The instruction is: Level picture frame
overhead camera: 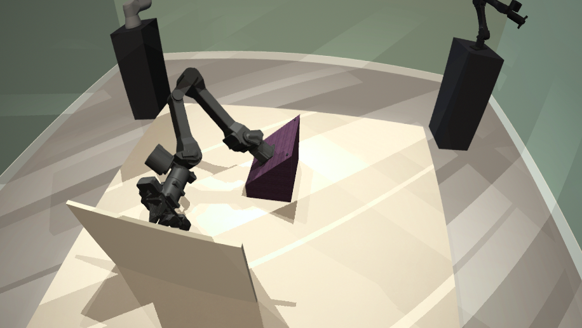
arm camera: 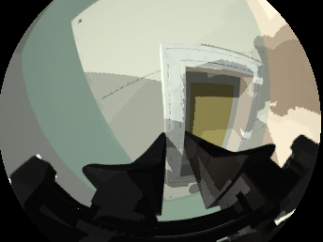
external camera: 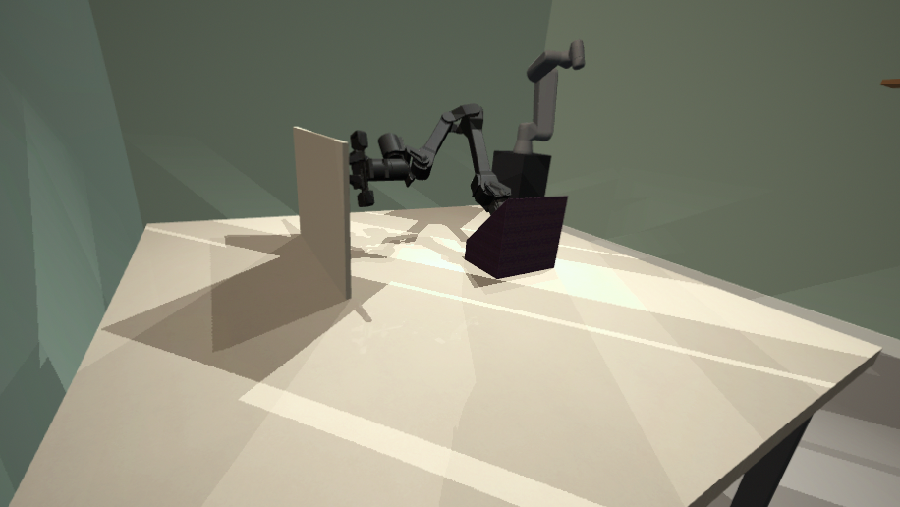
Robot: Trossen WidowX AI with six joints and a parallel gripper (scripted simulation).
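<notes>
Now: the picture frame 10 mm ahead of my gripper tip, 10 mm to the left of it and 50 mm below it. The rest, counted from my gripper tip: wall panel (20 mm ahead, 70 mm below).
</notes>
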